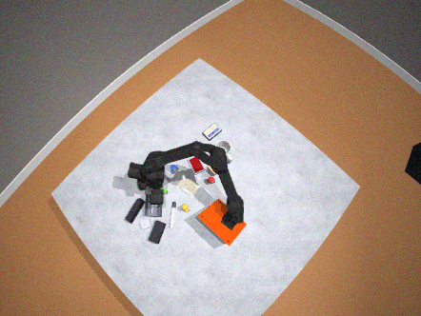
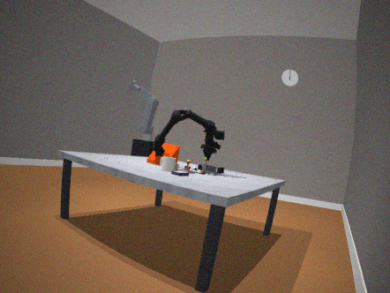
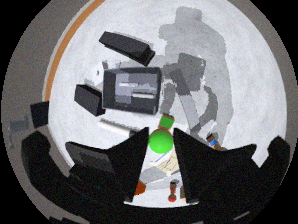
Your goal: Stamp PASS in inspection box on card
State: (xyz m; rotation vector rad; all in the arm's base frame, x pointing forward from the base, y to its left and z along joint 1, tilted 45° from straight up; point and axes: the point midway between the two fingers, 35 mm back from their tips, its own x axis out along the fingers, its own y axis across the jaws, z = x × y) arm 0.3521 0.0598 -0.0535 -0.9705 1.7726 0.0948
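Right now the tray is 1 cm behind my gripper tip, 8 cm to the left of it and 8 cm below it. Also, from my gripper tip: green PASS stamp: 1 cm behind, 1 cm to the right, 2 cm below; pen: 10 cm behind, 4 cm to the left, 8 cm below; blue-knobbed stamp: 3 cm ahead, 13 cm to the right, 7 cm below.
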